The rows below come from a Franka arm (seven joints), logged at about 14 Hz.
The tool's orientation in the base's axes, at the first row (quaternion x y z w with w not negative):
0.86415 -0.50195 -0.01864 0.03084
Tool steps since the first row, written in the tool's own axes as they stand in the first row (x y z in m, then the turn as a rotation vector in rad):
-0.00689 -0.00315 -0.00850 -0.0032 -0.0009 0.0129
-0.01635 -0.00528 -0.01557 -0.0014 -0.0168 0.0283
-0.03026 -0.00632 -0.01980 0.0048 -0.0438 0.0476
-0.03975 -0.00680 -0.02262 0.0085 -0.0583 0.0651
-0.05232 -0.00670 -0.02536 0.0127 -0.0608 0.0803
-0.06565 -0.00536 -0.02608 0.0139 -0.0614 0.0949
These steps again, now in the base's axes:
-0.00015 0.00784 0.00826 -0.0016 0.0028 -0.0129
-0.00254 0.01735 0.01517 0.0121 0.0085 -0.0294
-0.00826 0.03009 0.01933 0.0373 0.0158 -0.0506
-0.01237 0.03867 0.02212 0.0506 0.0192 -0.0691
-0.01851 0.04964 0.02488 0.0539 0.0162 -0.0845
-0.02623 0.06058 0.02571 0.0541 0.0150 -0.0991

